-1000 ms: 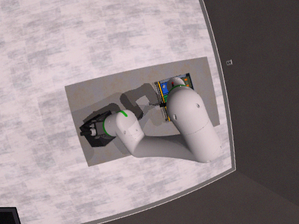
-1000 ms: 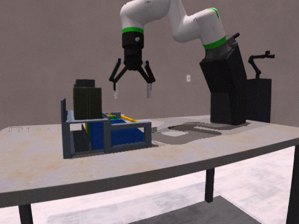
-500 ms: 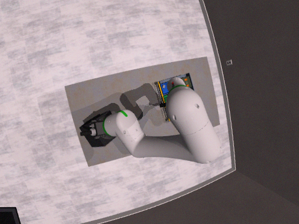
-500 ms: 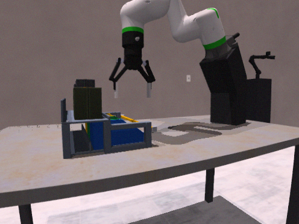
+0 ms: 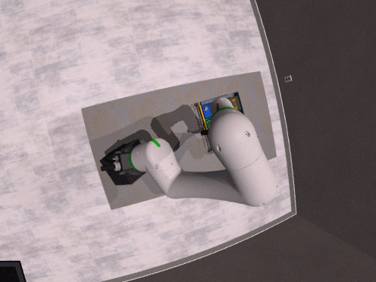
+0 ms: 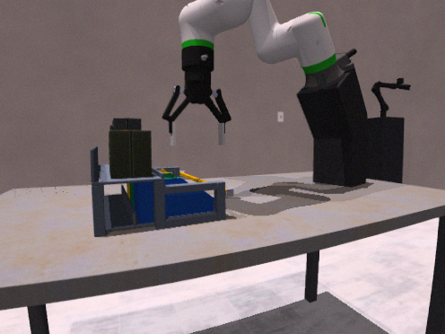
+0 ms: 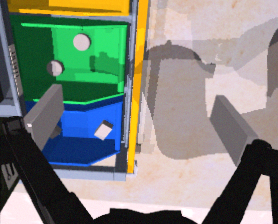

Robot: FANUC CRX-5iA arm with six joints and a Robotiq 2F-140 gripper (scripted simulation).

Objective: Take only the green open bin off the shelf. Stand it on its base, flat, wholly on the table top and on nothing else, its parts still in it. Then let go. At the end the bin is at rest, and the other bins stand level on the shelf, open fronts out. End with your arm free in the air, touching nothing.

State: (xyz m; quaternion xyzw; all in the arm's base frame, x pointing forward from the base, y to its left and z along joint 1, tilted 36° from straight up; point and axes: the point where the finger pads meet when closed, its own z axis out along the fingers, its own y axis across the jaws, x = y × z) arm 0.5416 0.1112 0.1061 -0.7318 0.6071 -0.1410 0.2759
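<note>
My gripper is now 11 cm above the thin yellow rod. Round my hand: green open bin: 10 cm ahead, 3 cm to the left, 13 cm below; blue bin: 7 cm ahead, 13 cm to the left, 13 cm below; yellow bin: 13 cm ahead, 8 cm to the right, 13 cm below.
</note>
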